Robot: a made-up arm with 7 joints.
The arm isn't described. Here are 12 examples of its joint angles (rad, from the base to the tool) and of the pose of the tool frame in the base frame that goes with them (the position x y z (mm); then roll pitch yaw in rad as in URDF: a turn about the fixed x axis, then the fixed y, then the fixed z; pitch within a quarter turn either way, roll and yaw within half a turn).
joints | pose
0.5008 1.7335 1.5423 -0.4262 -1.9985 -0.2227 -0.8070 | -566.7 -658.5 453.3 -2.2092 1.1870 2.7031
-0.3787 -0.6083 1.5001 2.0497 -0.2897 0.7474 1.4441 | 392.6 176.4 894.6 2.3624 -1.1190 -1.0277
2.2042 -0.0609 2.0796 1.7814 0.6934 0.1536 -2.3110 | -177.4 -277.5 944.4 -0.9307 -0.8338 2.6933
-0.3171 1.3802 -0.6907 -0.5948 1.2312 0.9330 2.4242 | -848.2 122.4 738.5 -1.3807 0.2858 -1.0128
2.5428 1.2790 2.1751 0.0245 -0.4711 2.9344 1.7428 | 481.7 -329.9 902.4 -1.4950 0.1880 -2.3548
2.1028 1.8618 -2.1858 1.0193 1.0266 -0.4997 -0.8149 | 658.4 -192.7 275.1 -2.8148 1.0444 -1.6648
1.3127 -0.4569 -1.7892 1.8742 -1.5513 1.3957 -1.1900 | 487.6 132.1 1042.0 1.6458 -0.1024 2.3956
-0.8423 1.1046 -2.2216 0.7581 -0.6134 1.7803 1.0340 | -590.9 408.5 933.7 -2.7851 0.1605 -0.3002
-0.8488 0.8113 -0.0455 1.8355 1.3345 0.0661 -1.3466 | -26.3 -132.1 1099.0 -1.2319 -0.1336 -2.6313
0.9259 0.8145 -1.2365 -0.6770 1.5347 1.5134 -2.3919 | -283.3 -541.0 1154.7 -3.0317 0.4394 0.1891
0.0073 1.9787 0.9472 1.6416 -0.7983 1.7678 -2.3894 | -654.6 129.3 577.5 -2.6148 0.4099 -1.2930
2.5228 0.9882 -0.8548 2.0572 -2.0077 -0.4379 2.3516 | 355.0 219.3 1182.8 -2.4546 -0.3350 2.9496
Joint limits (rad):
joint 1: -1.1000..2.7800
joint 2: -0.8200..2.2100
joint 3: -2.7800..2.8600
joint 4: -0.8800..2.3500
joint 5: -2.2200..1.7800
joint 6: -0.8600..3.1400
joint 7: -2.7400..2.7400
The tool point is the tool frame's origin. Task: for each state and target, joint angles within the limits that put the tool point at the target. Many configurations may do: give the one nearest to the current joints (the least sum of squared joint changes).
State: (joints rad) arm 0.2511 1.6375 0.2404 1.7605 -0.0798 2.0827 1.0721
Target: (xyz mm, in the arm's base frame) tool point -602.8 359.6 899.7
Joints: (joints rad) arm -0.5905 1.5817 0.3988 1.3363 -0.4180 1.5923 1.0790
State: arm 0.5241 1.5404 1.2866 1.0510 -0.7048 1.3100 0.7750
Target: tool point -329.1 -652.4 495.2
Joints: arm 1.2632 1.8552 1.3798 1.1968 -0.6640 1.7788 0.7378
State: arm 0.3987 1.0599 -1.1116 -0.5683 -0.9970 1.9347 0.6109
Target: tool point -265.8 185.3 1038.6
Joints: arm -0.2529 0.6425 -1.2540 -0.8800 -1.0908 1.9477 0.6636
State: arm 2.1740 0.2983 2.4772 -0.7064 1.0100 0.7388 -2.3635
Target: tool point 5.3 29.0 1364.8
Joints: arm 2.2079 0.2179 2.8058 -0.8800 0.7369 1.0792 -2.3635
